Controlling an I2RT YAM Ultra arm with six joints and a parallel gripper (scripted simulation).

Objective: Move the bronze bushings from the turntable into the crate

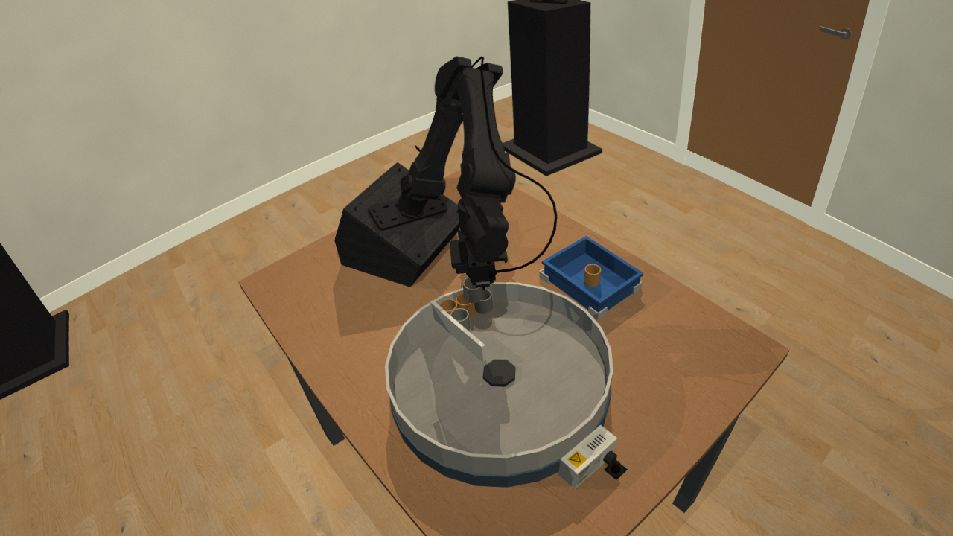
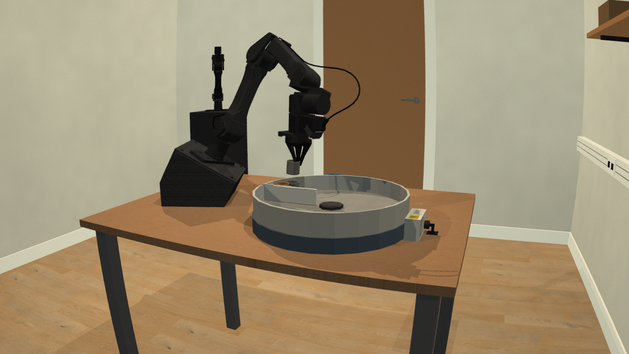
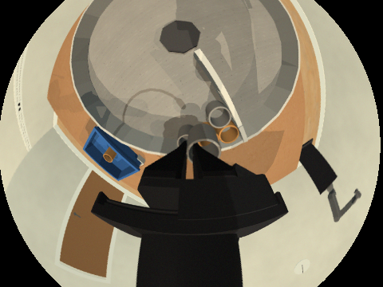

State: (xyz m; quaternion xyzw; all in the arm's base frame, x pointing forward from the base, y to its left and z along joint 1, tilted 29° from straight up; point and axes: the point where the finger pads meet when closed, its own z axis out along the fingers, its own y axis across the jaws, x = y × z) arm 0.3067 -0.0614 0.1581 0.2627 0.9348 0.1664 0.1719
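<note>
Right now my hand is 14 cm short of the grey turntable, 6 cm to the left of it and 10 cm above it. The rest, counted from my hand: blue crate 1 cm ahead, 30 cm to the left, 13 cm below.
</note>
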